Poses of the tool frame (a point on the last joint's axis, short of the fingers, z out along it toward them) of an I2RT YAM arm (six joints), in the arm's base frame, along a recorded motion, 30 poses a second.
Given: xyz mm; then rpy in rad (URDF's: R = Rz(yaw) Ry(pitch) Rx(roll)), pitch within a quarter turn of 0, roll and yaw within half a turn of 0.
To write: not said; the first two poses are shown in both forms.
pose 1, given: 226, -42, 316, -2.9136, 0.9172, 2.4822
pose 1, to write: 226, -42, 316, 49.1, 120.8, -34.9
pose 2, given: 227, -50, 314, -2.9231, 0.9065, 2.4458
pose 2, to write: 227, -50, 314, 51.2, 120.8, -35.3
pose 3, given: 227, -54, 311, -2.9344, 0.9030, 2.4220
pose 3, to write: 227, -54, 311, 52.4, 120.6, -35.2
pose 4, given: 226, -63, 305, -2.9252, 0.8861, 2.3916
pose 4, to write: 226, -63, 305, 54.9, 120.9, -36.5
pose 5, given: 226, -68, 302, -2.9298, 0.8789, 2.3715
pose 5, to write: 226, -68, 302, 56.2, 120.9, -36.6
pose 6, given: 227, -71, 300, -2.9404, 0.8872, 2.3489
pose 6, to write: 227, -71, 300, 57.1, 120.0, -36.7
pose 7, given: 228, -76, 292, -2.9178, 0.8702, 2.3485
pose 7, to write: 228, -76, 292, 58.2, 120.8, -37.9
